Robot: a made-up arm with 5 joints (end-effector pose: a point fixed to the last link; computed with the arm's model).
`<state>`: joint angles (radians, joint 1 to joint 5).
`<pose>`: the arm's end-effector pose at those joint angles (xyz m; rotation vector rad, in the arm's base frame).
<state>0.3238 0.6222 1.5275 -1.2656 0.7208</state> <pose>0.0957 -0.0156 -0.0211 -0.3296 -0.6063 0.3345</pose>
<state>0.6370 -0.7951 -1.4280 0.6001 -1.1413</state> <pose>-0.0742 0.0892 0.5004 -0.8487 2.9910 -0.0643</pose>
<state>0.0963 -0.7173 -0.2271 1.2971 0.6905</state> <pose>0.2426 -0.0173 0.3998 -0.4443 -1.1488 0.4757</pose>
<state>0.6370 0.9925 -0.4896 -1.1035 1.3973</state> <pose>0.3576 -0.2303 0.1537 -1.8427 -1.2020 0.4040</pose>
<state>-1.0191 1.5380 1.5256 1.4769 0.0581</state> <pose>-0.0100 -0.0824 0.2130 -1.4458 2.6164 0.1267</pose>
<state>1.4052 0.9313 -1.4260 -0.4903 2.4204</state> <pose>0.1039 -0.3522 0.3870 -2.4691 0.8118 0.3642</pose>
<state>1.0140 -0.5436 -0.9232 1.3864 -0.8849</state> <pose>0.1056 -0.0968 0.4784 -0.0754 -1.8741 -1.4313</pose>
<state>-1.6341 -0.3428 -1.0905 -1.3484 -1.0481</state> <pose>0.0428 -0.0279 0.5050 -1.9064 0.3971 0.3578</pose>
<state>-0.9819 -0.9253 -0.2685 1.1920 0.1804</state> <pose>0.1204 0.1194 0.4436 0.6767 -1.4948 0.8656</pose>
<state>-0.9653 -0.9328 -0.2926 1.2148 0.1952</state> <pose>0.1184 0.1124 0.4461 0.6566 -1.5133 0.8614</pose>
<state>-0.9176 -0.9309 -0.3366 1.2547 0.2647</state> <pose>0.1185 0.1019 0.4489 0.5686 -1.5539 0.8772</pose>
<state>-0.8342 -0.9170 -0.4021 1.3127 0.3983</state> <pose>0.1202 0.0881 0.4518 0.3970 -1.6064 0.9174</pose>
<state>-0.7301 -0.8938 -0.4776 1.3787 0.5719</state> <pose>0.1219 0.0733 0.4540 0.1704 -1.6415 0.9749</pose>
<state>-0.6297 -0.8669 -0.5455 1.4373 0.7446</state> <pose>0.1234 0.0611 0.4551 -0.0544 -1.6420 1.0364</pose>
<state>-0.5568 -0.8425 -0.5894 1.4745 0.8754</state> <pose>0.1256 0.0538 0.4553 -0.2198 -1.6187 1.0874</pose>
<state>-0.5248 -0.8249 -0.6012 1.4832 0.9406</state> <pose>0.1295 0.0524 0.4548 -0.2964 -1.5966 1.1186</pose>
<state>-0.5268 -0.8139 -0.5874 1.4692 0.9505</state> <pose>0.1346 0.0556 0.4538 -0.3010 -1.5863 1.1321</pose>
